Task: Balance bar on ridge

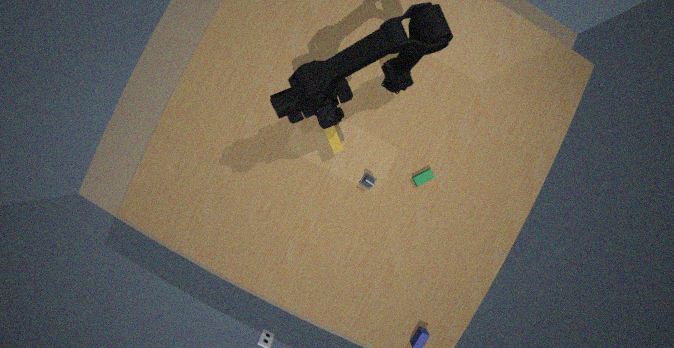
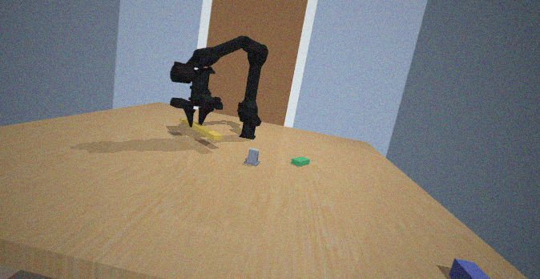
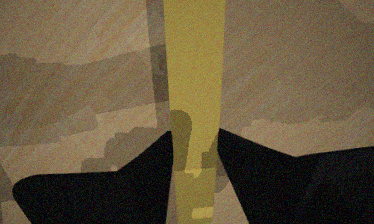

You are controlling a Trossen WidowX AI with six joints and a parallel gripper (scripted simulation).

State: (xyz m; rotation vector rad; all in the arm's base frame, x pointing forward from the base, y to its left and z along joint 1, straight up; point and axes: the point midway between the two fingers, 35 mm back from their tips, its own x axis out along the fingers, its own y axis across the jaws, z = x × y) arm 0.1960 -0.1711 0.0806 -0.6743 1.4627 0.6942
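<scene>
My gripper tip is now 14 cm short of the grey ridge block and 25 cm to the right of it. The rest, counted from my gripper tip: yellow bar (2 cm ahead, 2 cm to the left); blue block (54 cm ahead, 67 cm to the left, 3 cm below); green block (4 cm ahead, 40 cm to the left, 4 cm below).
</scene>
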